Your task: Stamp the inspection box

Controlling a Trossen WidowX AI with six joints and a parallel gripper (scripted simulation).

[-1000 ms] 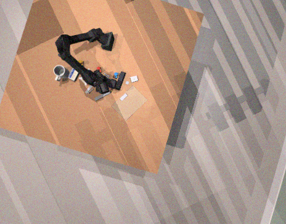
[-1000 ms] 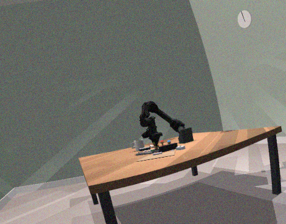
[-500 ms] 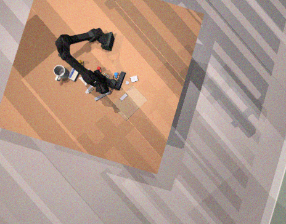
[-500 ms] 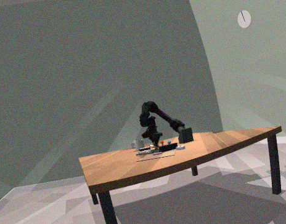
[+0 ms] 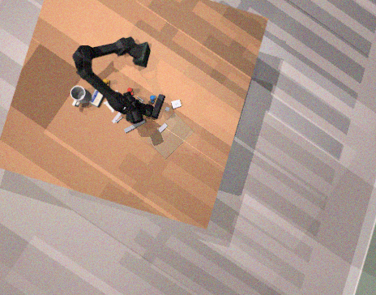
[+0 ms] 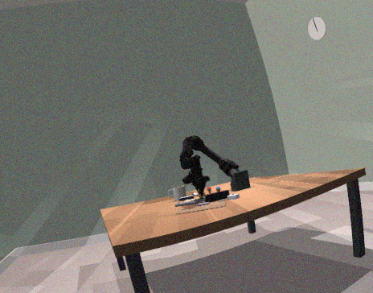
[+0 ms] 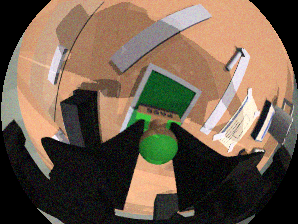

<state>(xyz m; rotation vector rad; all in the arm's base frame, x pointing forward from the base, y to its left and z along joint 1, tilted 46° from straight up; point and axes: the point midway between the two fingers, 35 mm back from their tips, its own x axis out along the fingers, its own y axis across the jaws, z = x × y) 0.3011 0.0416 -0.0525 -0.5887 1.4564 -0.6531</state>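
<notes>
The green ink pad is 3 cm below my gripper tip. From my gripper tip the other things lie so: black bar: 10 cm to the left, 5 cm behind, 2 cm below; blue-knobbed stamp: 8 cm behind, 6 cm to the left, 2 cm below; red-knobbed stamp: 9 cm behind, 7 cm to the right, 2 cm below.
</notes>
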